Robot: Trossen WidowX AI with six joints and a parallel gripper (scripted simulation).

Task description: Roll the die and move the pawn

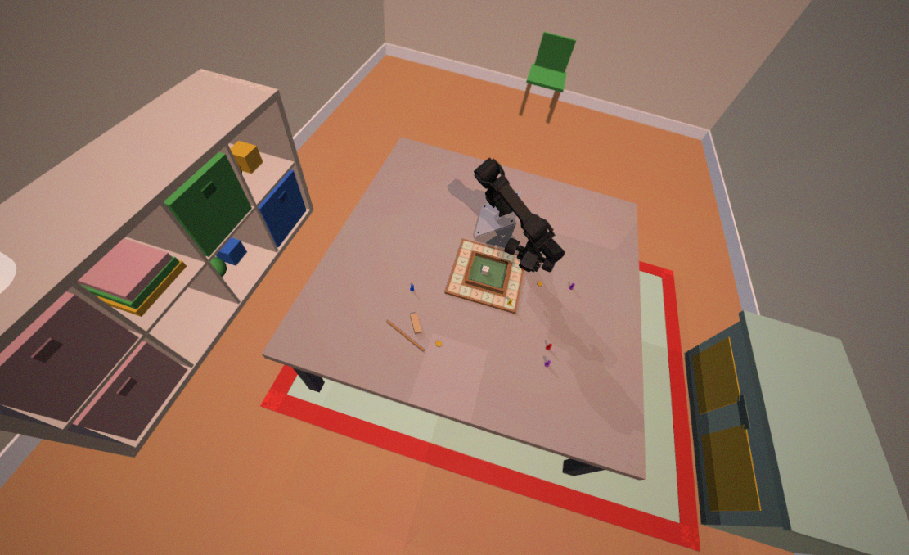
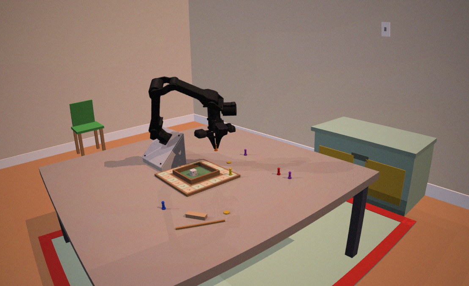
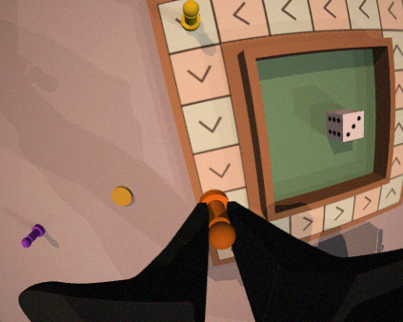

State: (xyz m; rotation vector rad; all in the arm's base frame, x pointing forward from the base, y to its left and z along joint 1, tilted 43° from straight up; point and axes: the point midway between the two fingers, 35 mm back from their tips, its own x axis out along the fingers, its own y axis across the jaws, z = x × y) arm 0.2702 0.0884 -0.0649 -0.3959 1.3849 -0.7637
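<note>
The white die is 140 mm to the right of my gripper tip and 80 mm below it. From my gripper tip the other things lie so: yellow pawn 120 mm ahead, 20 mm to the right, 80 mm below; then orange pawn 10 mm above; then red pawn 260 mm ahead, 150 mm to the left, 90 mm below.
</note>
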